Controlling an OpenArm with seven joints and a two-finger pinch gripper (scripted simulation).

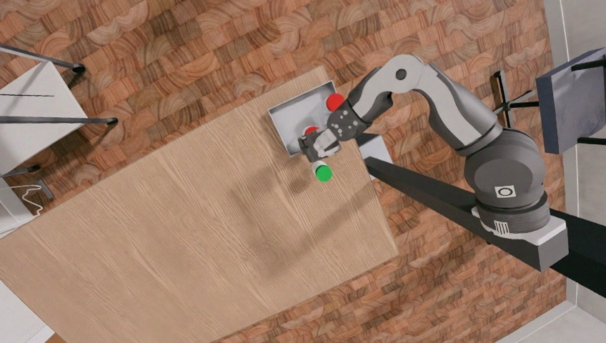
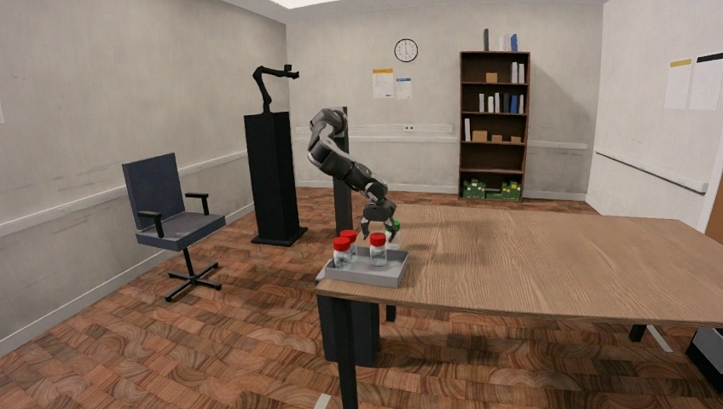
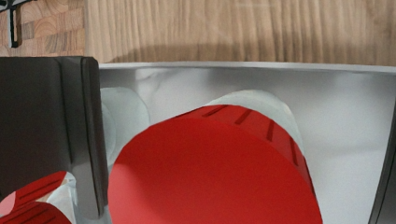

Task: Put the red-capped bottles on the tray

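Now: hand 2 cm past the grey tray, 6 cm to the left of it and 8 cm above it. Also, from my hand: green-capped bottle (3 cm ahead, 12 cm to the left, 5 cm below).
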